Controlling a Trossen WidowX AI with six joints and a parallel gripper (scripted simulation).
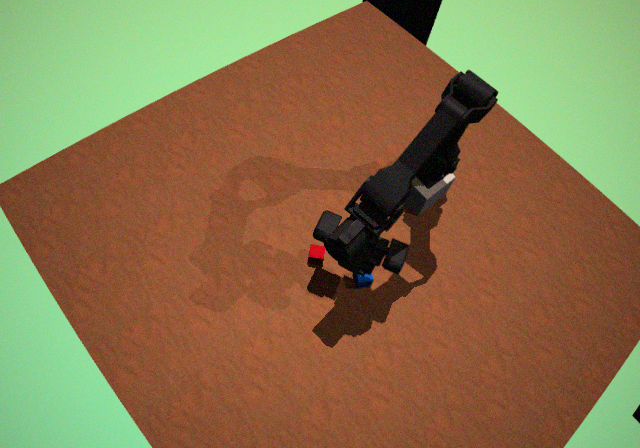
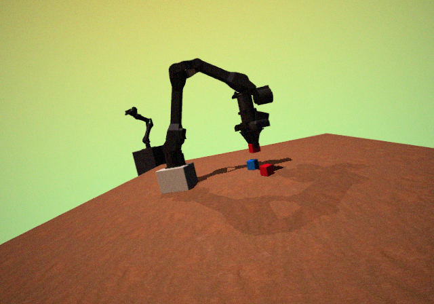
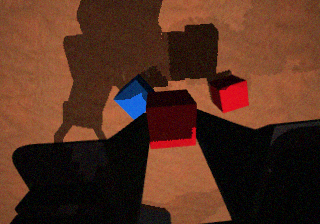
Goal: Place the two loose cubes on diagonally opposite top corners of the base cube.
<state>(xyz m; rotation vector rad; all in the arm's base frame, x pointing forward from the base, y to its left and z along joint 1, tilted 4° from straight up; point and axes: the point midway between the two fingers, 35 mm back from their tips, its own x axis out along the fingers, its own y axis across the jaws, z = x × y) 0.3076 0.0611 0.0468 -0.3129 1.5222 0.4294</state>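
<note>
Now: gripper tip 70 mm above the blue cube, 30 mm to the right of it and 20 mm past it.
</note>
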